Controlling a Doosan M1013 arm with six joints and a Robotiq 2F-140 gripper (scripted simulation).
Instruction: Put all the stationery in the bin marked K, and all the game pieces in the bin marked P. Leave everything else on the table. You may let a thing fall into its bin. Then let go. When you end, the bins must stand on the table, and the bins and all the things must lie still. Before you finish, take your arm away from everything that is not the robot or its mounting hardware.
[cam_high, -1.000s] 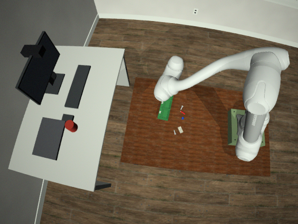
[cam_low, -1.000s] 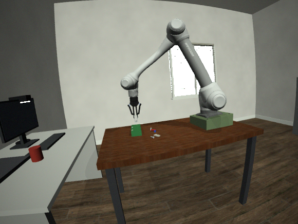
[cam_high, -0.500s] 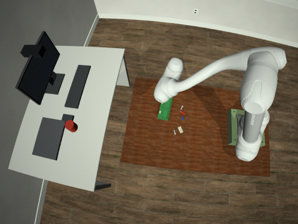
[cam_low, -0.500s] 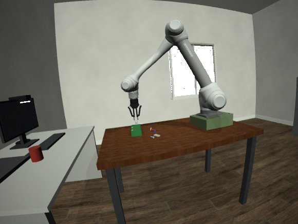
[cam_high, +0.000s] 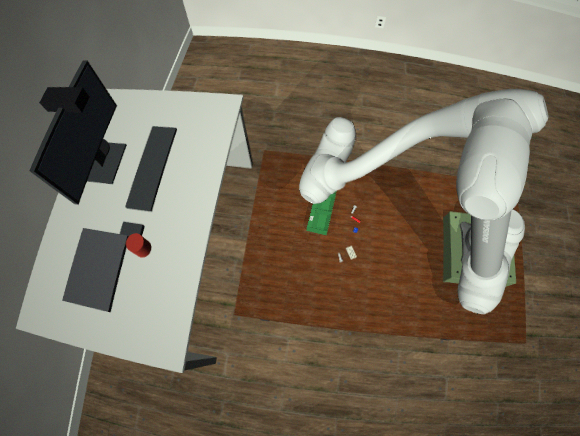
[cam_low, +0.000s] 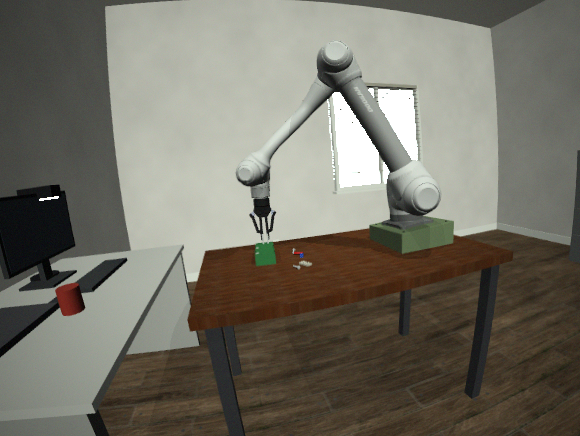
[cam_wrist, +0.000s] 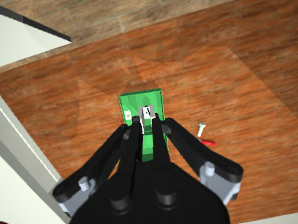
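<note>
The white domino is 27 cm to the left of my hand, 12 cm behind it and 5 cm below it. Round my hand: blue die: 18 cm to the left, 13 cm behind, 5 cm below; then red piece: 13 cm to the left, 13 cm behind, 5 cm below.
</note>
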